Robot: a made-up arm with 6 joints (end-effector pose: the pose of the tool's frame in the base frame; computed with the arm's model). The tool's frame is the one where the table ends.
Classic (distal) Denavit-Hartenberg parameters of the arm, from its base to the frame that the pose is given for. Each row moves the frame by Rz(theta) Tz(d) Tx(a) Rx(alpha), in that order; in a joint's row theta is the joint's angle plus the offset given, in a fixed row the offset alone. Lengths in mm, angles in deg.
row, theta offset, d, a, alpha
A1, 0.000, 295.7, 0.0, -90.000
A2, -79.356, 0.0, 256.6, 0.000
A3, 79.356, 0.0, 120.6, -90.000
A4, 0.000, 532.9, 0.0, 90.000
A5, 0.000, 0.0, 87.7, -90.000
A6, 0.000, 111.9, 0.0, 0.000
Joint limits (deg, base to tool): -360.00..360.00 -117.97..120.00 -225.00..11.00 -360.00..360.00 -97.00..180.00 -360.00..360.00
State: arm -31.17 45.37 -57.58 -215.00 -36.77 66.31
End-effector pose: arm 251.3 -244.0 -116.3 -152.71 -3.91 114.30
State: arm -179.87 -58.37 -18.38 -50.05 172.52 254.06
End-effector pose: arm -244.8 77.3 422.9 -80.03 32.62 -78.66
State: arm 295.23 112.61 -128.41 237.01 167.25 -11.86
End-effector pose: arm 133.3 -499.9 -222.2 12.18 6.50 -131.47
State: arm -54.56 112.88 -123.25 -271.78 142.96 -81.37
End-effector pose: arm 354.1 -260.7 -313.4 -38.29 -5.07 -45.87
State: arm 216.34 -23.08 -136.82 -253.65 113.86 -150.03
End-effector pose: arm 86.3 -100.7 1134.3 111.65 37.82 73.47
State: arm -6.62 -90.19 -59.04 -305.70 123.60 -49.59
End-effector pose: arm 6.7 115.1 829.1 168.31 -42.31 89.22
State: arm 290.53 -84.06 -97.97 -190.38 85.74 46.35
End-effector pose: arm -154.8 467.4 989.3 -86.85 -43.97 7.99
